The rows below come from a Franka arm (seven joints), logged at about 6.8 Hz.
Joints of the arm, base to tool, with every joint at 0 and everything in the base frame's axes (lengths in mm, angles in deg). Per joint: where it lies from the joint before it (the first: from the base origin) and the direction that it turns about. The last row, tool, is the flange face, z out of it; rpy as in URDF.
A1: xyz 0 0 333 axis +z
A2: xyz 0 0 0 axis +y
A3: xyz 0 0 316 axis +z
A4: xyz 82.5 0 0 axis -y
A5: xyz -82.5 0 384 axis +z
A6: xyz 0 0 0 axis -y
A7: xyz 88 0 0 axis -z
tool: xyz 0 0 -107 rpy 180 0 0
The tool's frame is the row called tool.
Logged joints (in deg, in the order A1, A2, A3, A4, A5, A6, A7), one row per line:
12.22 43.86 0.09 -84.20 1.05 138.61 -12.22
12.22 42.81 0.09 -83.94 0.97 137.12 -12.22
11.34 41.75 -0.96 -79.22 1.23 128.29 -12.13
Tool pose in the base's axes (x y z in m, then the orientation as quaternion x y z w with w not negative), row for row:
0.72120 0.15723 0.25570 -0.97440 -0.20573 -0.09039 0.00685
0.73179 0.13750 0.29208 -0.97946 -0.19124 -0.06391 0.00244
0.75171 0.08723 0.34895 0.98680 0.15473 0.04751 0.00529
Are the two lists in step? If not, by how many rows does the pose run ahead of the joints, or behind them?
The pose runs 1 row ahead of the joints: the pose in row i belongs to the joints in row i + 1.
